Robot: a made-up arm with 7 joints.
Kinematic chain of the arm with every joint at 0, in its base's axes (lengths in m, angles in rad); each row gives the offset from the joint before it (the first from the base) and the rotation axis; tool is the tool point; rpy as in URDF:
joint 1: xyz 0 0 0.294 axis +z
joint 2: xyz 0 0 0 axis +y
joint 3: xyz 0 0 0.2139 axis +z
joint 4: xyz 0.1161 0 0 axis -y
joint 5: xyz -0.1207 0 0.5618 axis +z
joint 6: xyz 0 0 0 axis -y
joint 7: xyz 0.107 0 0 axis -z
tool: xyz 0 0 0 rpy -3.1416 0 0
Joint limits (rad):
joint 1: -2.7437..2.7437
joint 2: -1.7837..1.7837
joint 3: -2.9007..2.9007
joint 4: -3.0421..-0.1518
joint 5: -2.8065..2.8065
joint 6: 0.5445..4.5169
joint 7: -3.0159..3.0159
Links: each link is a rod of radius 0.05 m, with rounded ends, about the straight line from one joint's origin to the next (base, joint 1, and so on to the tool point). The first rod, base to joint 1, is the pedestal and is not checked.
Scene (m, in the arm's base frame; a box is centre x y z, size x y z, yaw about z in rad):
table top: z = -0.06
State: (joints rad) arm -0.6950 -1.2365 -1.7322 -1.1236 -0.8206 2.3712 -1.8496
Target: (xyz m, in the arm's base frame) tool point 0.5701 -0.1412 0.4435
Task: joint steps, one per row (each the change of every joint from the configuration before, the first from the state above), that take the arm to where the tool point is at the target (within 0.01 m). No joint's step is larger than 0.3 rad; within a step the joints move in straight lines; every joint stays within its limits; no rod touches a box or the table.
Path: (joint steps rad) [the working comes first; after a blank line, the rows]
Joints at the target: 0.4708 -0.9819 -0.9416 -2.7013 -1.0758 2.4693 -1.8496
Straight joint move there: clear.

1: 0.1943 0.0424 0.1318 -0.2629 -0.0425 0.0164 0.0000
2: 0.1943 0.0425 0.1317 -0.2630 -0.0426 0.0163 0.0000
3: 0.1943 0.0424 0.1318 -0.2629 -0.0425 0.0164 0.0000
4: 0.1943 0.0424 0.1318 -0.2630 -0.0426 0.0163 0.0000
5: 0.1943 0.0425 0.1318 -0.2629 -0.0425 0.0164 0.0000
6: 0.1943 0.0424 0.1317 -0.2630 -0.0425 0.0163 0.0000

